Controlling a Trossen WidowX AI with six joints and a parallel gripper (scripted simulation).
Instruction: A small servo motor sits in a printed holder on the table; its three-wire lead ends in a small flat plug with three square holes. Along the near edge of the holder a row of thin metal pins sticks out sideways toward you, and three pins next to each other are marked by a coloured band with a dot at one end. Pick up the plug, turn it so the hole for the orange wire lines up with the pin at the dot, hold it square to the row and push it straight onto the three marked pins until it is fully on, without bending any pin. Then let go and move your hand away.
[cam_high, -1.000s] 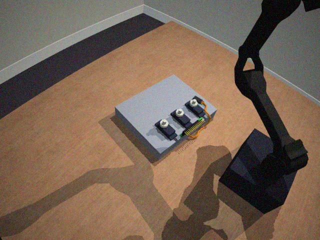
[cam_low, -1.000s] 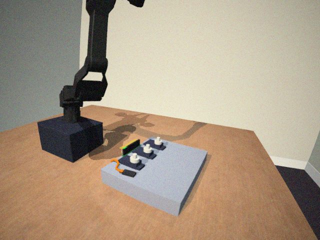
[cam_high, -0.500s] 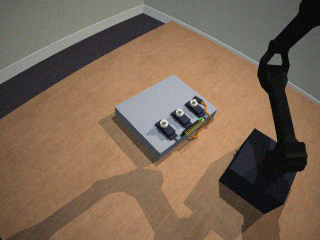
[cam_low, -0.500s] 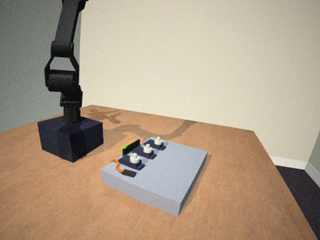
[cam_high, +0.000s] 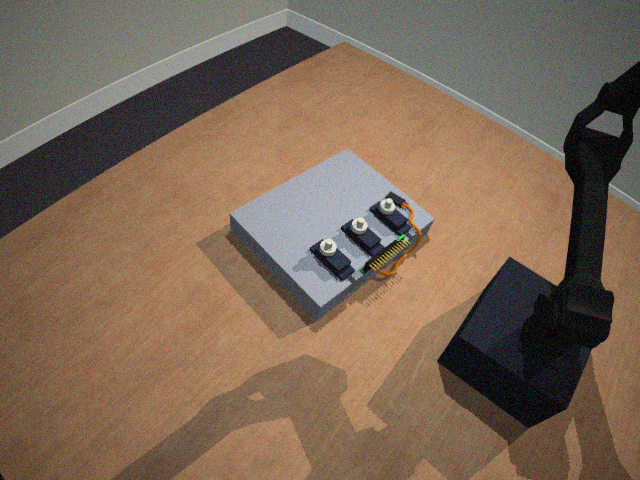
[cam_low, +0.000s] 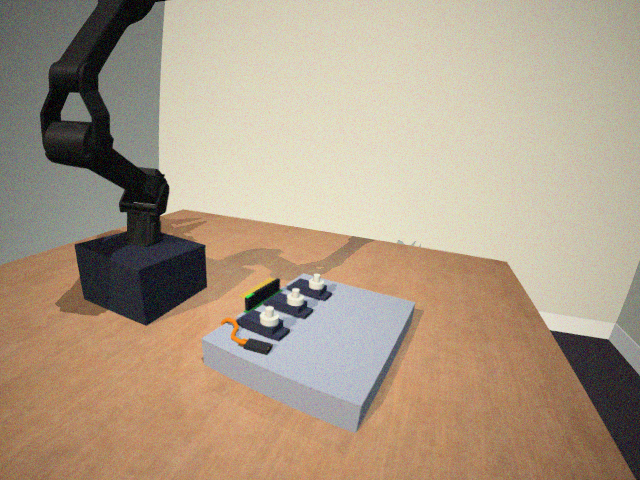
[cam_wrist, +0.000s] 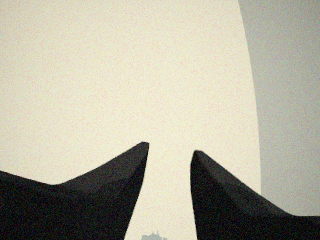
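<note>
Now: gripper tip 57 cm above the green mark, 16 cm to the left of it and 12 cm short of it. The rest, counted from my gripper tip: pin strip (58 cm below, 13 cm to the right, 13 cm ahead); then grey holder block (62 cm below, 28 cm ahead, 17 cm to the right).
</note>
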